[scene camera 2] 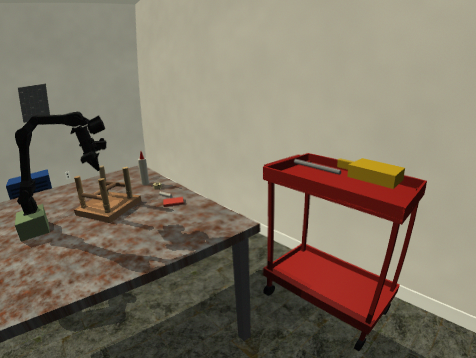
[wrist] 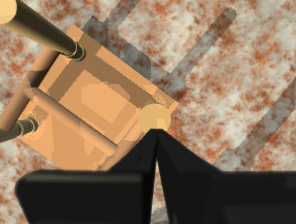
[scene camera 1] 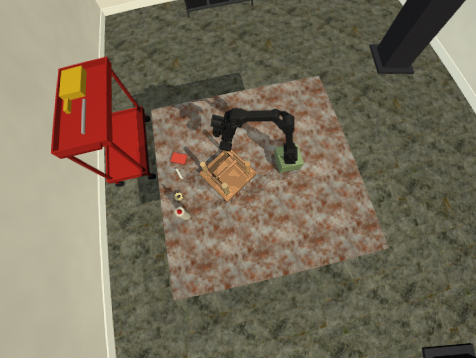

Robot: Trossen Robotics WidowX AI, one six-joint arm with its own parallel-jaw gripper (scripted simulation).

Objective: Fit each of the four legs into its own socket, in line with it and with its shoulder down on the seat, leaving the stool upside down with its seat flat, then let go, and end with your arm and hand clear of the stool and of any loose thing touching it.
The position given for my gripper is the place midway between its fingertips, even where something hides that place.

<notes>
I see my gripper (wrist: 156, 134) and a leg (scene camera 2: 103, 183).
</notes>
